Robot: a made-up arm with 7 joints. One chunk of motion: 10 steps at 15 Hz.
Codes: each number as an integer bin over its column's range. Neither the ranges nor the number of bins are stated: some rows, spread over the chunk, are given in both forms.
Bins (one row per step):
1: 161 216 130 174 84 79
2: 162 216 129 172 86 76
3: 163 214 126 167 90 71
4: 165 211 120 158 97 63
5: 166 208 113 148 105 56
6: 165 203 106 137 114 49
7: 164 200 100 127 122 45
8: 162 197 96 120 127 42
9: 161 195 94 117 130 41
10: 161 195 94 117 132 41
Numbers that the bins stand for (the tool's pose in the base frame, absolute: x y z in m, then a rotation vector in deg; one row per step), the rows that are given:
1: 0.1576 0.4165 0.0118 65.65 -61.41 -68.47
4: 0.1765 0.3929 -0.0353 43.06 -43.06 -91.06
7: 0.1718 0.3412 -0.1294 -0.71 -7.76 -116.47
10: 0.1576 0.3176 -0.1576 -14.82 6.35 -122.12
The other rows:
2: 0.1624 0.4165 0.0071 62.82 -58.59 -72.71
3: 0.1671 0.4071 -0.0071 55.76 -52.94 -79.76
5: 0.1812 0.3788 -0.0682 28.94 -31.76 -100.94
6: 0.1765 0.3553 -0.1012 13.41 -19.06 -110.82
8: 0.1624 0.3271 -0.1482 -10.59 -0.71 -120.71
9: 0.1576 0.3176 -0.1576 -14.82 3.53 -122.12

